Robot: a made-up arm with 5 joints.
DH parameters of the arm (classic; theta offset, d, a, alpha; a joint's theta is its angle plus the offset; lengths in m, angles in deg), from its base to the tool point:
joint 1: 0 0.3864 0 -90
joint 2: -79.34 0 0.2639 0
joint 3: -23.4 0 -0.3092 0
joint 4: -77.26 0 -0.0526 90
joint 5: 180 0.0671 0 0
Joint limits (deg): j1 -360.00..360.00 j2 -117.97..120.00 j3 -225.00..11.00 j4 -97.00..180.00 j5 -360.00..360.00
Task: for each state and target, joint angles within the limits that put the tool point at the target. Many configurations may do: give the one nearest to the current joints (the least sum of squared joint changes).
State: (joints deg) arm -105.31 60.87 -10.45 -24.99 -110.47
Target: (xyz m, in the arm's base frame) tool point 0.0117 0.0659 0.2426
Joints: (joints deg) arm -100.07 62.42 11.00 0.42 -110.47
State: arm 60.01 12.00 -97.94 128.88 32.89
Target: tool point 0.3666 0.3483 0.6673
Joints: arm 43.53 28.16 -131.14 94.75 32.89
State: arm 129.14 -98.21 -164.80 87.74 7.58
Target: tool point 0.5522 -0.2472 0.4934
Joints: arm 155.88 -94.98 -161.83 91.99 7.58
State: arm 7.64 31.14 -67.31 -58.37 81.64
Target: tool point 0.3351 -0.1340 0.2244
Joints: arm -21.80 47.48 -44.34 -57.44 81.64
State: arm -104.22 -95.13 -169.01 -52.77 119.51
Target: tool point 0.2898 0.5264 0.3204
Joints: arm -118.83 -95.76 -163.04 -43.31 119.51
